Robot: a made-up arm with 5 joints. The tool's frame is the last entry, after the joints.
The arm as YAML. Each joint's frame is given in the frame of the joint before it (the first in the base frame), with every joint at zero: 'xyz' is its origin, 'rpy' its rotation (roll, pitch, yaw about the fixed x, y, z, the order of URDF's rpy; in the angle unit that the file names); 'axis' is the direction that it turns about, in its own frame. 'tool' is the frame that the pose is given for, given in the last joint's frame.
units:
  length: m
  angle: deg
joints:
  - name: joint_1
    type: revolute
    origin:
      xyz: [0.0, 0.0, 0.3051]
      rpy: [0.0, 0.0, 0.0]
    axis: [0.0, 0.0, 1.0]
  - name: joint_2
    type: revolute
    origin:
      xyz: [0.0, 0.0, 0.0]
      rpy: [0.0, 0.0, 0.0]
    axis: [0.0, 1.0, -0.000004]
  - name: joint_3
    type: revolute
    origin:
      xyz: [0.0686, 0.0, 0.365]
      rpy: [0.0, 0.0, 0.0]
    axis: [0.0, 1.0, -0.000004]
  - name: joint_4
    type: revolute
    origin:
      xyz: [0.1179, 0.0, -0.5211]
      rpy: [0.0, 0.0, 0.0]
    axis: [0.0, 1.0, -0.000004]
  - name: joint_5
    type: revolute
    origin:
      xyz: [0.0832, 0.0, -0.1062]
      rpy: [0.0, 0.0, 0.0]
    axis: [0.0, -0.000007, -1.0]
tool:
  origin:
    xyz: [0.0, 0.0, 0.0]
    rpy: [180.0, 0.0, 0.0]
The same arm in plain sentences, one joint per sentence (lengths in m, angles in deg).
The arm has five revolute joints in a row. What follows holds with every joint at zero, and every direction is one of the base frame's.
The first joint lies 0.3051 m along +z from the base frame's origin and rotates about +z.
The second joint lies at the same point as the first joint and rotates about +y.
The third joint lies 0.0686 m along +x and 0.365 m along +z from the second joint and rotates about +y.
The fourth joint lies 0.1179 m along +x and 0.5211 m along -z from the third joint and rotates about +y.
The fifth joint lies 0.0832 m along +x and 0.1062 m along -z from the fourth joint and rotates about -z.
The tool frame, which is the frame that the pose is given for, lies at the same point as the fifth joint; its axes are the base frame's turned by roll 180, pitch 0 and yaw 0 deg (as in URDF: about the fixed x, then y, then z).

